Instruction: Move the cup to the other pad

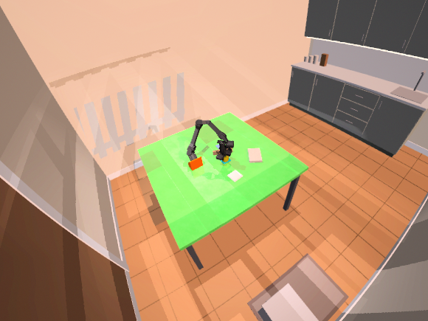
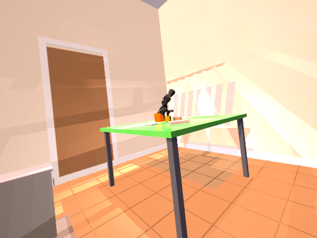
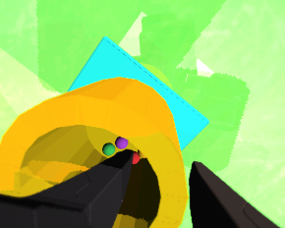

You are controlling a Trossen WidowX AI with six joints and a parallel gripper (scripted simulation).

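My gripper tip is now 2 cm short of the yellow-orange cup, 1 cm to the right of it and 1 cm above it. Round my gripper tip: white square 21 cm to the right, 4 cm below, 2 cm behind; cyan pad 5 cm below, 2 cm to the left, 2 cm ahead; low wooden bar 12 cm to the left, 6 cm ahead, 3 cm below.
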